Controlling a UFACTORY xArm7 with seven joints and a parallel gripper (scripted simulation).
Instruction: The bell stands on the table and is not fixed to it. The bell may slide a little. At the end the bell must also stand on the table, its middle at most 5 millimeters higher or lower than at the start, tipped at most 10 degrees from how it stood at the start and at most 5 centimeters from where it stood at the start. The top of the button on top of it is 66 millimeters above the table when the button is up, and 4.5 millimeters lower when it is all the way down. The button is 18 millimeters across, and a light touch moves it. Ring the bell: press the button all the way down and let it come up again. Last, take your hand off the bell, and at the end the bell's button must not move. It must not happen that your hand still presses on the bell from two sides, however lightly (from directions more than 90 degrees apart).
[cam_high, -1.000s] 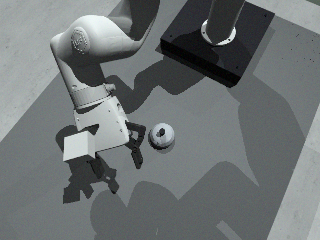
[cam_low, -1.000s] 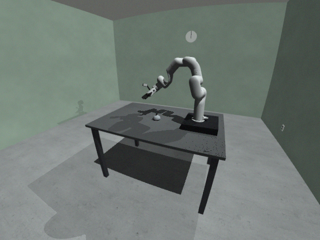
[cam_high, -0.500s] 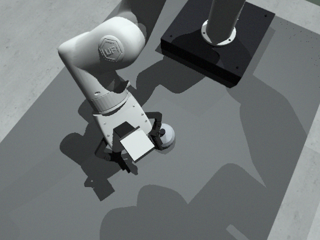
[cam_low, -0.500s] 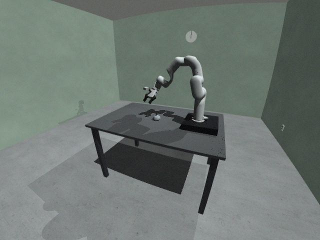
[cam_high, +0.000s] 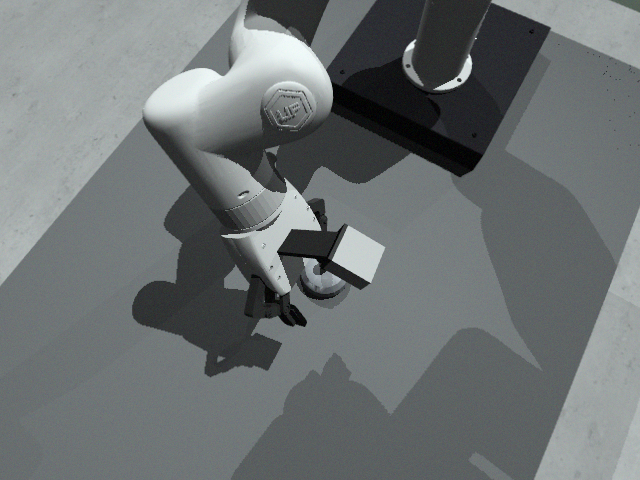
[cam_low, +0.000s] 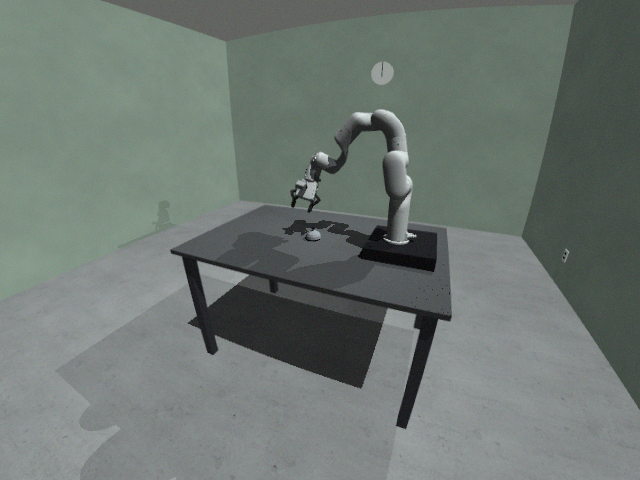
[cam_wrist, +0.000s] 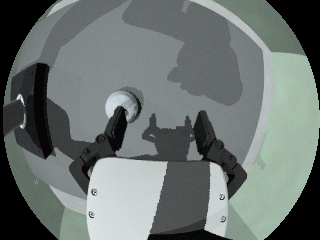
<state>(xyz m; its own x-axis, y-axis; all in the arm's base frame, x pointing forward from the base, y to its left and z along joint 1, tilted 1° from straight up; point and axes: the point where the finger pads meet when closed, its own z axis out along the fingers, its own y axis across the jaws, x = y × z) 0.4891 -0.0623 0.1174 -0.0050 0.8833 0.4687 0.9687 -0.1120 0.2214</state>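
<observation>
Now: the bell button 11 cm below my hand and 6 cm behind it. Round my hand: bell (13 cm below, 6 cm behind).
</observation>
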